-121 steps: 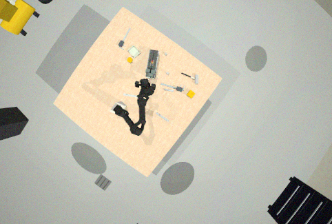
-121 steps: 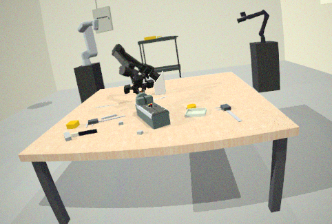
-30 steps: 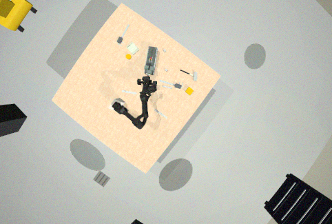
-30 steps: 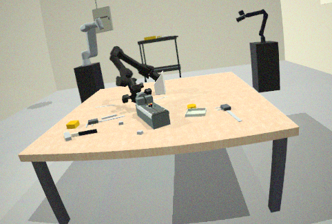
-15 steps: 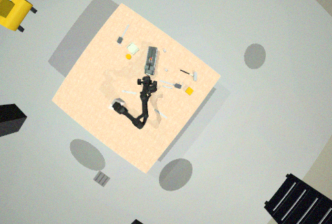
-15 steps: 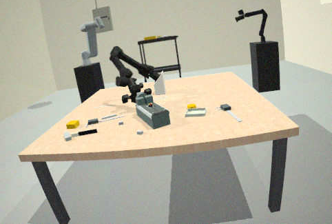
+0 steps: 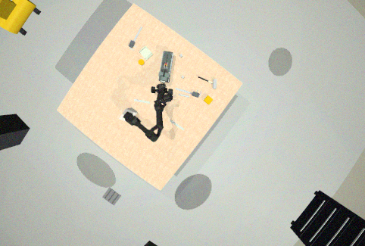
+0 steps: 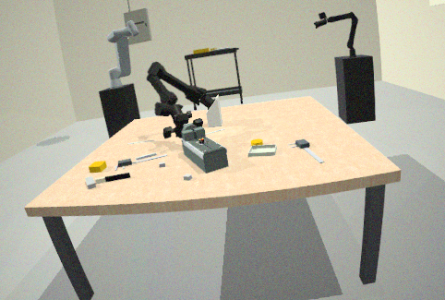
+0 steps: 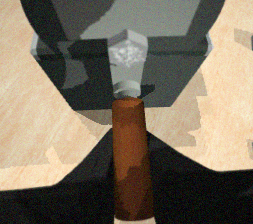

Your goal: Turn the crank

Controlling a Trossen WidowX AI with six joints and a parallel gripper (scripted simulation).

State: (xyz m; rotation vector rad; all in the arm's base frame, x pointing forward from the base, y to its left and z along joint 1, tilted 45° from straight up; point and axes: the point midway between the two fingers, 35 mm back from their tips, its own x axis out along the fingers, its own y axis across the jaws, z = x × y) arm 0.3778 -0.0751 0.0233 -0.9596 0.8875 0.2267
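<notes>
My gripper tip is now 40 mm below the crank. From my gripper tip the other things lie so: red pointer 150 mm ahead, 90 mm to the left, 50 mm above; then brown crank handle 10 mm behind, 10 mm to the right, 30 mm above; then yellow disc 30 mm ahead, 290 mm to the left, 20 mm below.
</notes>
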